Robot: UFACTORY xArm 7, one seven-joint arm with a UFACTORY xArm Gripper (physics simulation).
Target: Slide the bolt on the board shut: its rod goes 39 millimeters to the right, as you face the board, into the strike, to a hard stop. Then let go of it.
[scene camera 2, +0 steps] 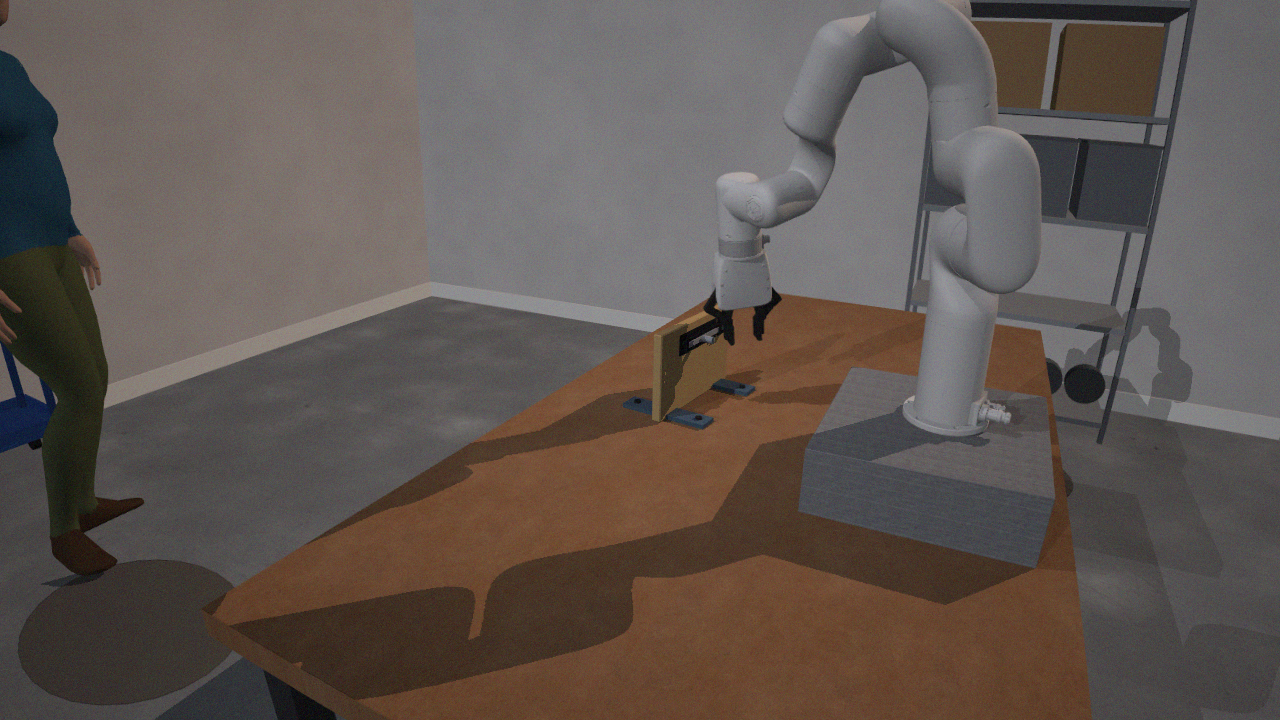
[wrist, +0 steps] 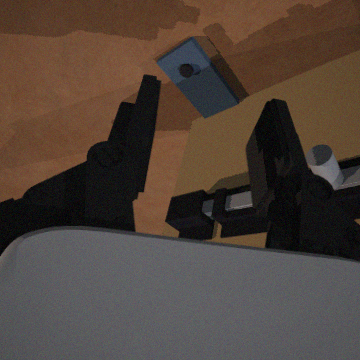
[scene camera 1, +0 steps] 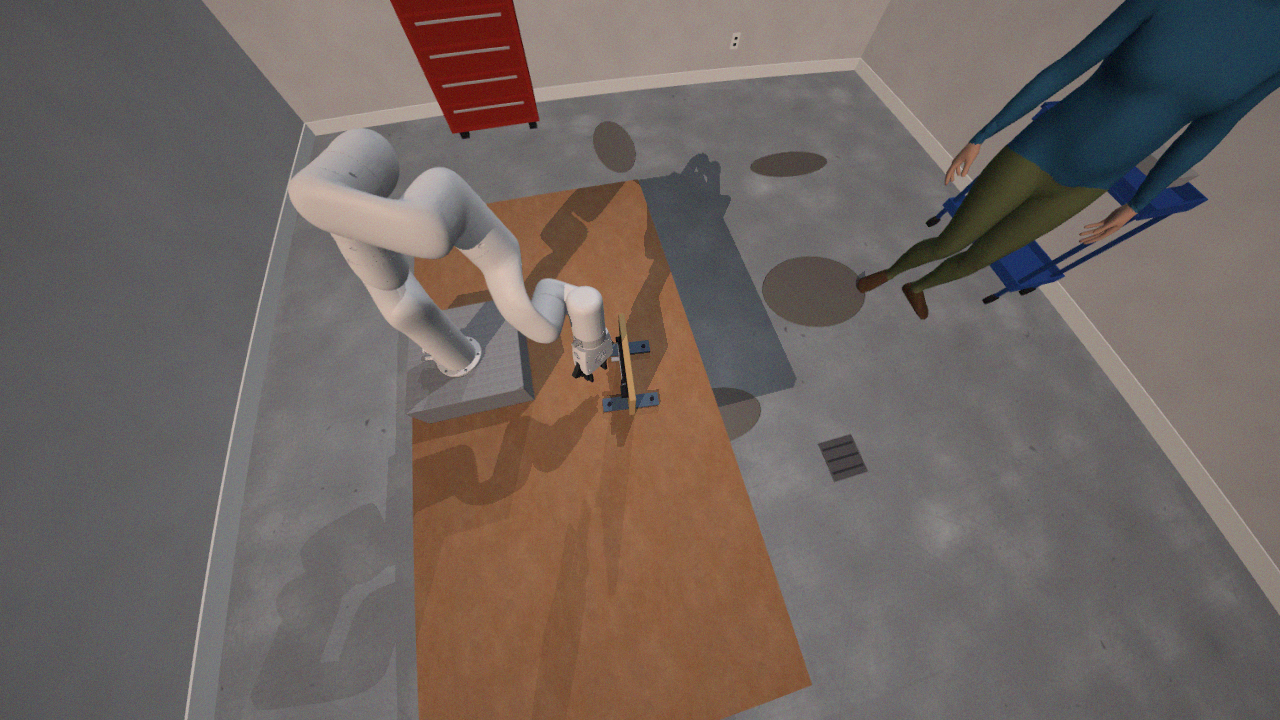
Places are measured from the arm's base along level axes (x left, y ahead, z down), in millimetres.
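Pixels of known places: gripper, between the fingertips: [scene camera 2: 744, 340] [wrist: 207, 113] [scene camera 1: 595, 372]; arm's base, origin of its link: [scene camera 2: 944, 416] [scene camera 1: 460, 356].
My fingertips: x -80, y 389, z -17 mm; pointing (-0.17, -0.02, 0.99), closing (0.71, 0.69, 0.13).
For each thing: its middle in the pictures, then the offset to it from my fingertips. "spot": a spot on its surface instead. Level surfaces: height alone.
- upright tan board, middle of its body: [wrist: 324, 143] [scene camera 2: 692, 358] [scene camera 1: 626, 365] dx +34, dy +88, dz +47 mm
- grey knob, middle of its body: [wrist: 324, 167] [scene camera 2: 707, 339] dx +37, dy +55, dz +0 mm
- black strike block, a spot on its surface: [wrist: 186, 214] spot: dx -55, dy +66, dz -8 mm
- brown table, height of its surface: dz +128 mm
The upright tan board [scene camera 1: 627, 376] [scene camera 2: 693, 380] [wrist: 310, 107] carries a black bolt housing with a light grey rod [wrist: 239, 201]. A grey knob [scene camera 2: 709, 339] [wrist: 322, 162] sticks out of it. In the wrist view the black strike block [wrist: 186, 214] is at the board's near-left end, and the rod's end shows beside it; how deep it sits is unclear. My gripper [scene camera 1: 594, 372] [scene camera 2: 743, 340] [wrist: 207, 113] is partly open and empty, beside the board's bolt face near its top. The knob is outside the fingers, behind the right finger, which hides part of the rod.
The board stands on blue-grey feet [scene camera 1: 617, 402] [scene camera 2: 689, 418] [wrist: 200, 77] bolted to the brown table [scene camera 1: 572, 573] [scene camera 2: 501, 510]. The arm's grey base block [scene camera 1: 501, 358] [scene camera 2: 921, 501] is on the table. A person [scene camera 1: 1136, 116] [scene camera 2: 31, 179] stands on the floor beyond the table.
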